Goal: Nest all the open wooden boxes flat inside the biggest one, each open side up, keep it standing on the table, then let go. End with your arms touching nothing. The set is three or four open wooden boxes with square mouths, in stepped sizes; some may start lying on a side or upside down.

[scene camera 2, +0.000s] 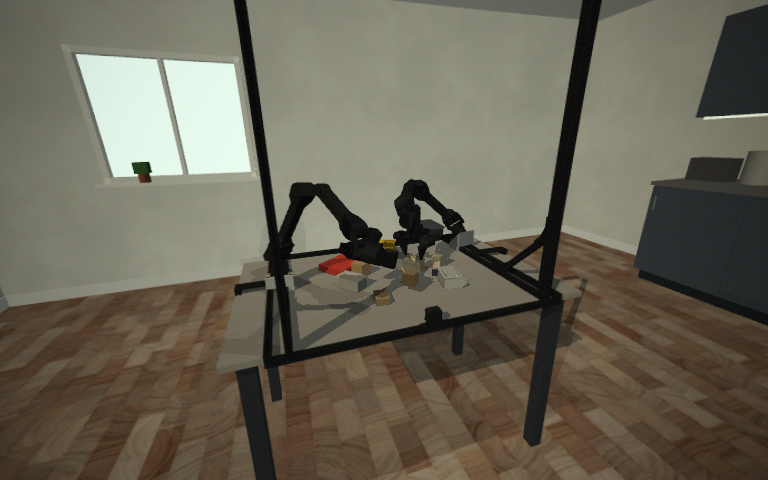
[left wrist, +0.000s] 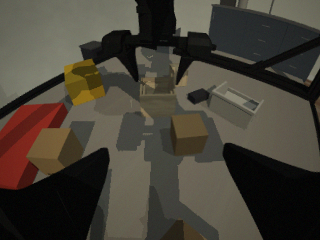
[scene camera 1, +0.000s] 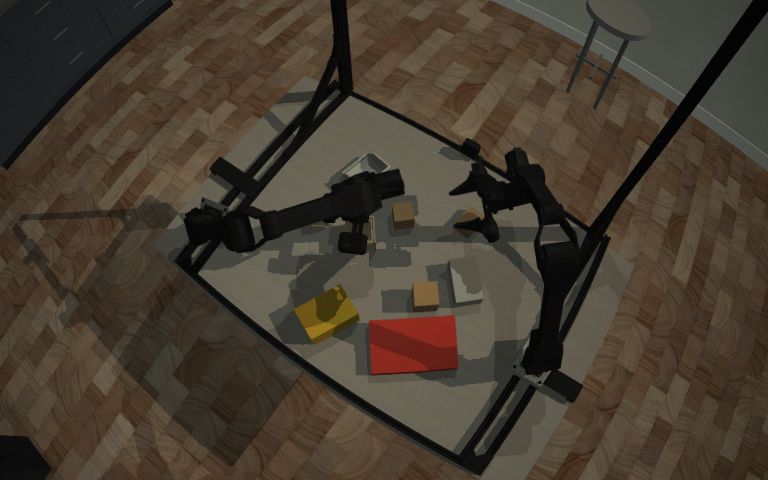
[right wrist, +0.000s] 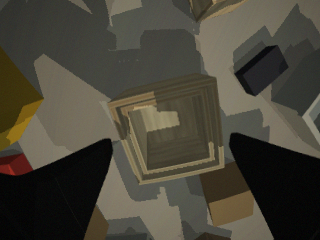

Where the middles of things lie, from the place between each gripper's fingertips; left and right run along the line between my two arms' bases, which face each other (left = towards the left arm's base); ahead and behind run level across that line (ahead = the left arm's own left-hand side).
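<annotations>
From my right hand (scene camera 1: 359, 229): dark block (right wrist: 256, 75) 7 cm to the right, 8 cm behind, 9 cm below; yellow block (scene camera 1: 331, 312) 2 cm to the left, 22 cm ahead, 7 cm below; red block (scene camera 1: 413, 345) 23 cm to the left, 20 cm ahead, 8 cm below.
From my left hand (scene camera 1: 451, 210): yellow block 20 cm to the right, 34 cm ahead, 12 cm below; red block 2 cm to the left, 32 cm ahead, 14 cm below; dark block 29 cm to the right, 4 cm ahead, 14 cm below.
</annotations>
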